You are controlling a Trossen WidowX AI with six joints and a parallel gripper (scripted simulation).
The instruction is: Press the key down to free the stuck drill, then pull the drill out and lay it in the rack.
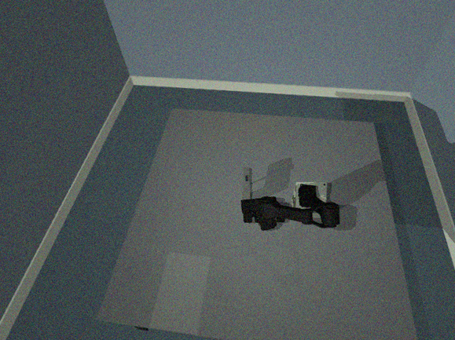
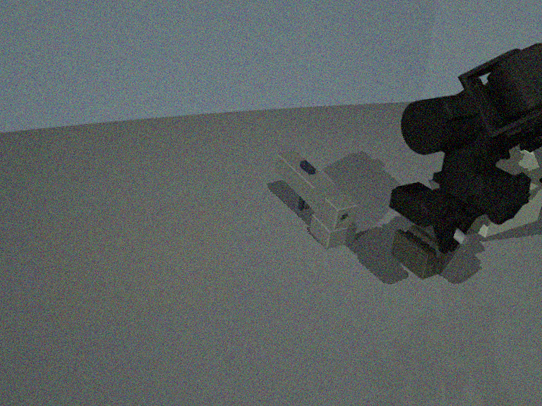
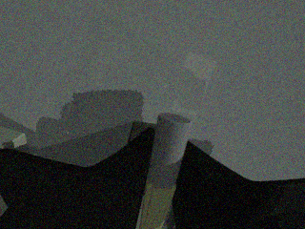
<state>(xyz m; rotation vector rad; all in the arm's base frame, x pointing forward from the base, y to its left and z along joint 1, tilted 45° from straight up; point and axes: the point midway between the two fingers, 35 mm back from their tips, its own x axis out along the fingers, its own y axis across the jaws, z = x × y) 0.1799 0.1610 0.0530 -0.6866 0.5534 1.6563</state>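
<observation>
The drill is 10 mm ahead of my gripper tip, 40 mm to the right of it and 40 mm above it. The rest, counted from my gripper tip: dark boxy rack 50 mm to the right, 30 mm below; dark key 110 mm ahead, 230 mm to the right, 10 mm above; grey holder block 100 mm ahead, 200 mm to the right.
</observation>
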